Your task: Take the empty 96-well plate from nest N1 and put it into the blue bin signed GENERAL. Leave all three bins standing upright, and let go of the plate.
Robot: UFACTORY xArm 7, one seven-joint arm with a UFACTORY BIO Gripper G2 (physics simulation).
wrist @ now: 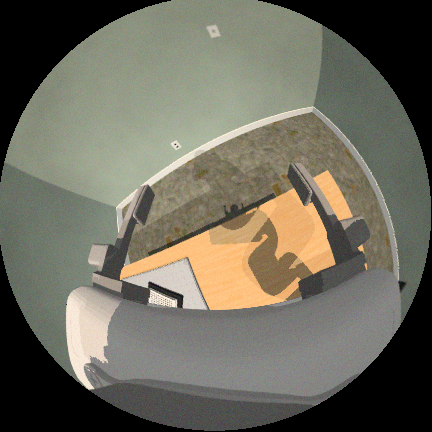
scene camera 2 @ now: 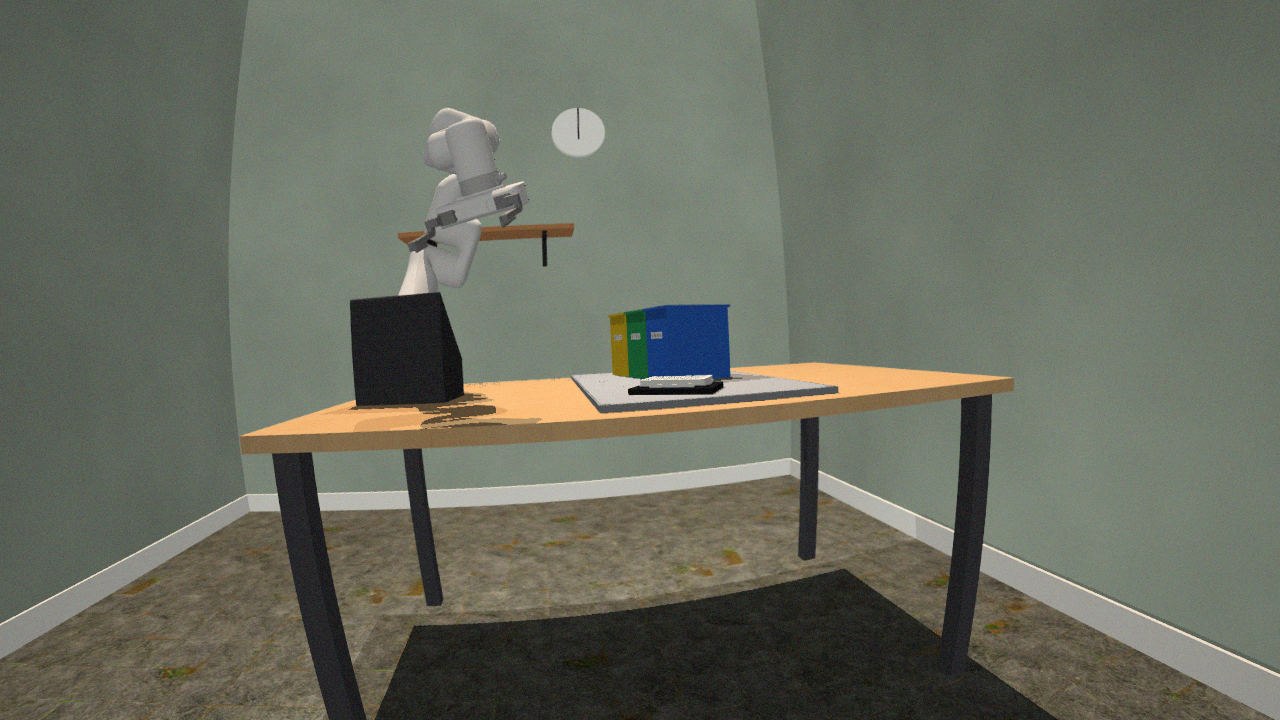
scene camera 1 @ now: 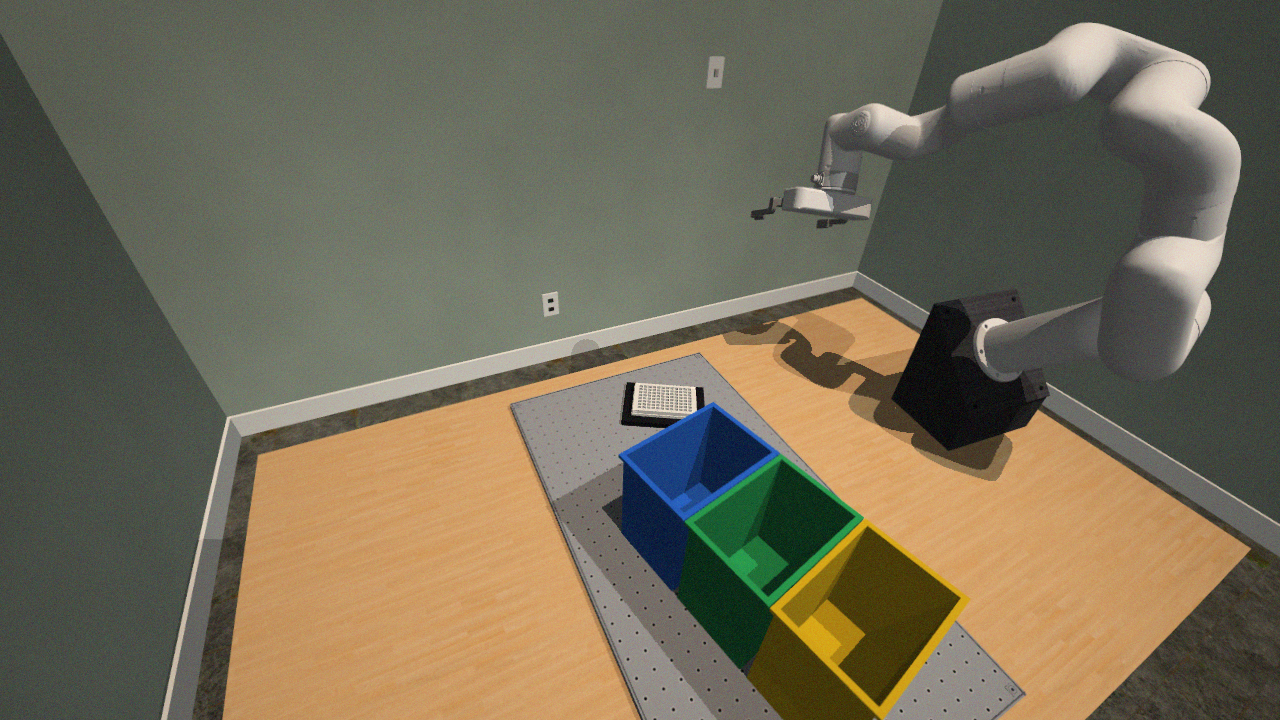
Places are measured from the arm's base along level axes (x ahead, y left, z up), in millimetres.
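Pixels of known places: end effector, tool point: [wrist: 217,190] [scene camera 2: 461,231] [scene camera 1: 792,219]; arm's base, origin of the base link: [scene camera 2: 406,331] [scene camera 1: 997,350].
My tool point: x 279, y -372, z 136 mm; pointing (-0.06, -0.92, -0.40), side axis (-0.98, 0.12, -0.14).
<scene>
For each thing: its top centre in the pictures, then the offset to it from my tool point. Level surfaces: height alone.
- white 96-well plate, middle of its top: [scene camera 2: 677,377] [scene camera 1: 664,397] [wrist: 160,303] 264 mm down, 347 mm ahead, 217 mm left
- blue bin, middle of its top: [scene camera 1: 700,453] [scene camera 2: 685,306] 111 mm down, 401 mm ahead, 501 mm left
- green bin, middle of its top: [scene camera 1: 775,519] [scene camera 2: 662,310] 111 mm down, 350 mm ahead, 622 mm left
- yellow bin, middle of its top: [scene camera 1: 872,603] [scene camera 2: 643,313] 111 mm down, 300 mm ahead, 744 mm left
- perforated grey board, its level: 290 mm down
- wooden table, its level: 303 mm down
The white 96-well plate [scene camera 1: 664,399] [scene camera 2: 676,381] [wrist: 163,298] sits on the black nest [scene camera 1: 628,417] [scene camera 2: 637,390] [wrist: 180,300] near the end of the grey board; its lower part is hidden in the wrist view. The blue bin [scene camera 1: 651,519] [scene camera 2: 689,342] stands upright beside the nest; its sign is too small to read. The green bin [scene camera 1: 723,586] [scene camera 2: 636,349] and yellow bin [scene camera 1: 805,669] [scene camera 2: 618,349] stand upright in a row behind it. My gripper [scene camera 1: 791,220] [scene camera 2: 465,231] [wrist: 222,195] is open and empty, high above the table and well away from the plate.
The perforated grey board [scene camera 1: 572,420] [scene camera 2: 778,388] lies on the wooden table [scene camera 1: 384,555] [scene camera 2: 913,379]. The black robot base [scene camera 1: 953,385] [scene camera 2: 402,349] stands on the table beside the board. A wall shelf [scene camera 2: 528,231] shows behind the arm in scene camera 2.
</scene>
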